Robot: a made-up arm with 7 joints.
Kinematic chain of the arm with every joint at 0, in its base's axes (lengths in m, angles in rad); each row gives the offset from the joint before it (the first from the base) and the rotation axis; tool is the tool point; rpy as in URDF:
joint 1: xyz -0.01 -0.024 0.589 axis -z
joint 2: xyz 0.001 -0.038 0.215 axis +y
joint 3: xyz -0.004 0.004 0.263 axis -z
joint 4: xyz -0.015 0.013 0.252 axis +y
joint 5: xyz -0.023 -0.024 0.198 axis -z
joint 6: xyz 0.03 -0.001 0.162 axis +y
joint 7: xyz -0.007 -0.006 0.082 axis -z
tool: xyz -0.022 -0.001 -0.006 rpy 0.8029 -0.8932 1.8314
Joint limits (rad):
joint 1: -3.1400..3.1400
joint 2: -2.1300..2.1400
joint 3: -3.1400..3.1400
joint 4: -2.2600..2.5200
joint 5: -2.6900..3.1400
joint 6: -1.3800..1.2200
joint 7: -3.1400..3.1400
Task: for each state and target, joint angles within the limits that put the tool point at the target. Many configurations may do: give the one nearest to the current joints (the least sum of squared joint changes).
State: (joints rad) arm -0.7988 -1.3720 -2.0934 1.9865 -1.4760 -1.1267 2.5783
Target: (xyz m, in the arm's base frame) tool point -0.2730 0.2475 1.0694
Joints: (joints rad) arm -0.1738 -0.8023 -1.5652 2.1031 -1.4963 -1.1374 2.5861
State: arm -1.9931 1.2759 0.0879 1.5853 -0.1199 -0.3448 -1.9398
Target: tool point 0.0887 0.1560 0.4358
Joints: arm -1.7316 1.8308 0.1754 2.2341 -0.1508 -0.2225 -1.9678
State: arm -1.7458 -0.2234 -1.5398 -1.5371 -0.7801 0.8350 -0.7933
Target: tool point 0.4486 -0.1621 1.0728
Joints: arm -1.7369 -0.3958 -1.4105 -2.1053 -0.8446 0.7851 -0.7669
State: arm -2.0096 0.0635 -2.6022 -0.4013 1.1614 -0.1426 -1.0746
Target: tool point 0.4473 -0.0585 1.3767
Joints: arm -1.7966 -0.5336 -1.9635 -1.3374 1.2007 -0.3473 -1.0394
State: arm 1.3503 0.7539 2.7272 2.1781 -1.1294 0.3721 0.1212
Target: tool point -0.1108 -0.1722 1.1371
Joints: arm 1.1181 1.1940 2.7707 2.3611 -1.1147 0.3733 0.1115
